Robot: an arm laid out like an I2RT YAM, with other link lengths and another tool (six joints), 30 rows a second.
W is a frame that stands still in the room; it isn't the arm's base.
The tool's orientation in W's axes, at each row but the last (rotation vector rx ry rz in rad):
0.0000 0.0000 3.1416
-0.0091 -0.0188 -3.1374
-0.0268 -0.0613 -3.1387
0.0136 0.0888 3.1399
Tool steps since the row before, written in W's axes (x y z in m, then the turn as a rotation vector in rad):
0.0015 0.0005 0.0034 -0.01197 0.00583 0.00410
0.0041 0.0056 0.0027 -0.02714 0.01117 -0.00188
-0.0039 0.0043 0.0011 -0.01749 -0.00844 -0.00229
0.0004 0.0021 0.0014 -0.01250 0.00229 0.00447
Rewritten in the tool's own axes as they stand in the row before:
-0.0015 -0.0005 0.0034 0.01197 -0.00583 0.00410
-0.0041 -0.0056 0.0028 0.02708 -0.01130 -0.00190
0.0039 -0.0043 0.0012 0.01746 0.00830 -0.00292
-0.0004 -0.0020 0.0015 0.01254 -0.00203 0.00448

